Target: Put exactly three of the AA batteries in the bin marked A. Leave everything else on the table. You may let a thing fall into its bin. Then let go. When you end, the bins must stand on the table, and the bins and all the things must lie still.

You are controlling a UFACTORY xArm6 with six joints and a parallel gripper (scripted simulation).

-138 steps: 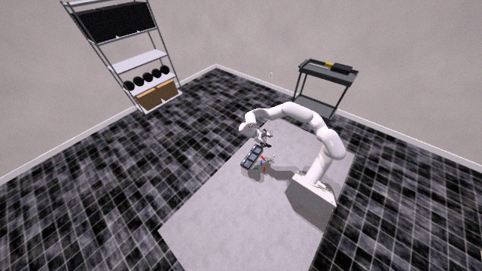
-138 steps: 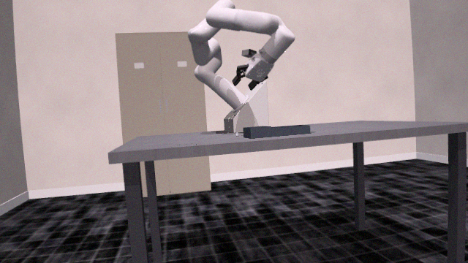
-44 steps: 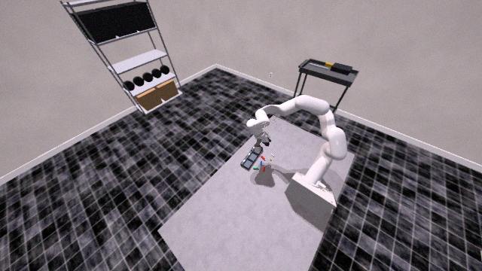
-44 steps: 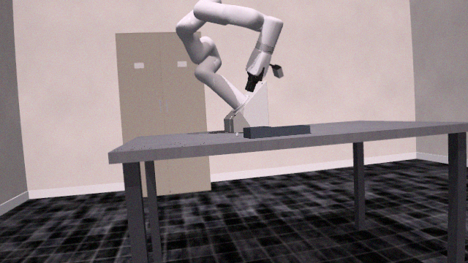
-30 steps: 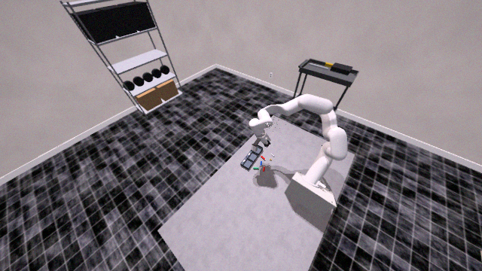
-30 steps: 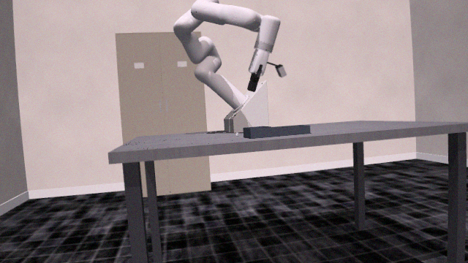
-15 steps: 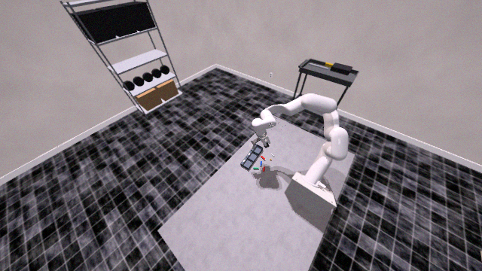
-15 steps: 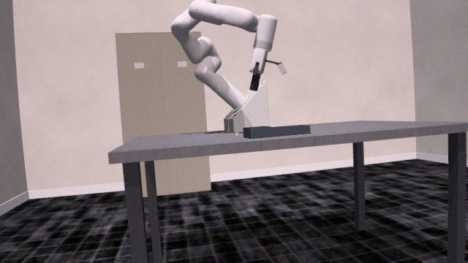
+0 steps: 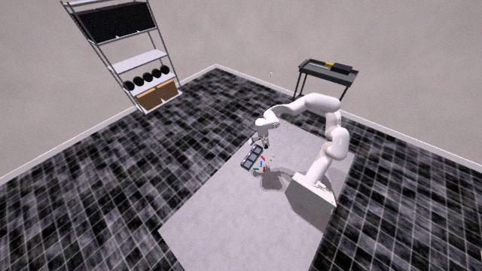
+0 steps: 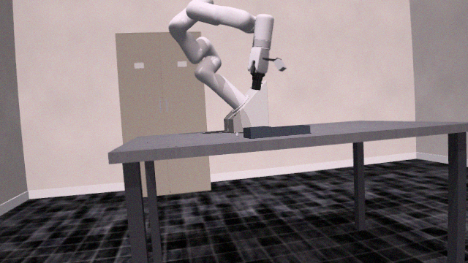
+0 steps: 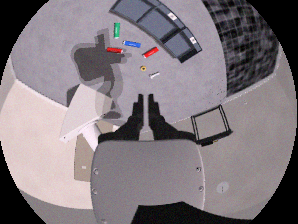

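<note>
Now: hand 9 cm short of the dark two-compartment bin, 6 cm to the right of it and 19 cm above it. From my hand the other things lie so: red battery (1 cm ahead, 1 cm to the right, 20 cm below); then yellow-tipped thing (4 cm behind, 4 cm to the right, 21 cm below); then blue AA battery (1 cm behind, 5 cm to the left, 20 cm below).
</note>
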